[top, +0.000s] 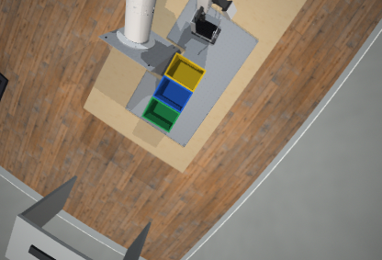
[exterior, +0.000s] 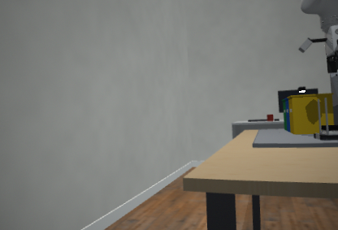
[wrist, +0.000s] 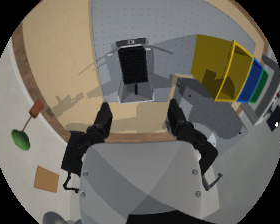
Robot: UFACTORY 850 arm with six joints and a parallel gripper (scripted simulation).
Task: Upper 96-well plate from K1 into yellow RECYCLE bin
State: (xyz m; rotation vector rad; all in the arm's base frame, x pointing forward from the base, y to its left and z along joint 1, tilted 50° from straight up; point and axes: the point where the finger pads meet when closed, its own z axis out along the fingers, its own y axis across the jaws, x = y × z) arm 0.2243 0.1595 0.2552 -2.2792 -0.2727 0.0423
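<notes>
My hand is 220 mm above the black 96-well plate, 10 mm to the right of it and 10 mm past it. Round my hand: yellow bin: 270 mm to the right, 170 mm below, 90 mm ahead; then green bin: 530 mm to the right, 170 mm below, 130 mm ahead; then blue bin: 400 mm to the right, 170 mm below, 110 mm ahead.
</notes>
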